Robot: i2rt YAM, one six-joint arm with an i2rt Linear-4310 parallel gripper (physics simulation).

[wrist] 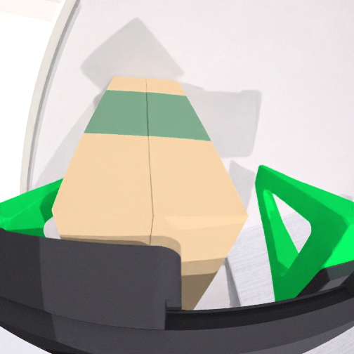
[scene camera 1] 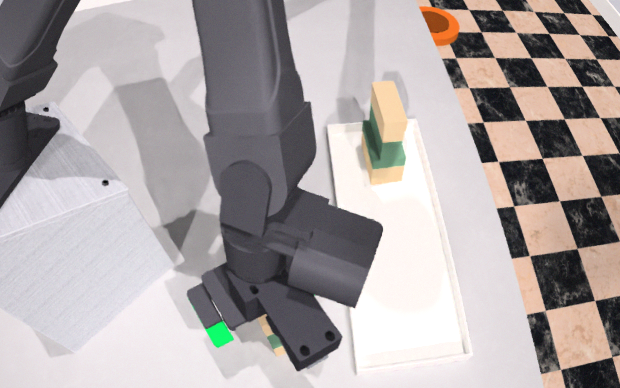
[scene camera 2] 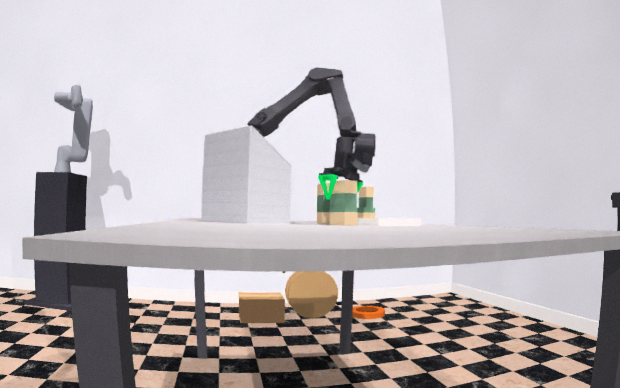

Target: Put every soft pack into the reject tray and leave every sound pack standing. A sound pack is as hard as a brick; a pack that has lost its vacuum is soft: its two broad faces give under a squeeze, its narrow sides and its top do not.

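Places are measured from the arm's base along level axes (x left, y back, z up), in metres.
Pixels of known places: gripper, between the fingertips: (scene camera 2: 338, 201); arm's base, origin of its link: (scene camera 1: 4, 162) (scene camera 2: 247, 149).
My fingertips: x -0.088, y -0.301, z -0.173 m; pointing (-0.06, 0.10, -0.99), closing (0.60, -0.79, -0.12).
Ahead of a thing's pixels: the offset from my fingertips to its middle.
My gripper (scene camera 1: 270, 336) (scene camera 2: 344, 187) (wrist: 176, 174) is open, its green fingers low on either side of a standing beige pack {dy -0.005, dx +0.007, dz -0.003 m} (scene camera 1: 274, 342) (scene camera 2: 344, 202) (wrist: 149, 172) with a green band. The pack is upright; neither finger visibly presses it. Much of it is hidden by the hand in scene camera 1. A second banded pack {dy +0.035, dx +0.140, dz -0.003 m} (scene camera 2: 321, 203) stands close beside it at the left in scene camera 2; the arm hides it in scene camera 1. Another banded pack {dy -0.148, dx +0.283, dz +0.000 m} (scene camera 1: 387, 112) (scene camera 2: 366, 194) stands at the far end of the white reject tray {dy -0.164, dx +0.156, dz -0.062 m} (scene camera 1: 405, 280) (scene camera 2: 400, 221); its lower part looks stepped, possibly another pack.
A grey block (scene camera 1: 90, 260) (scene camera 2: 227, 175) carries the arm's base left of the packs. The table's right edge lies beyond the tray. An orange ring (scene camera 1: 452, 32) (scene camera 2: 369, 317), a brown box (scene camera 2: 261, 309) and a round brown object (scene camera 2: 311, 294) are away from the tabletop.
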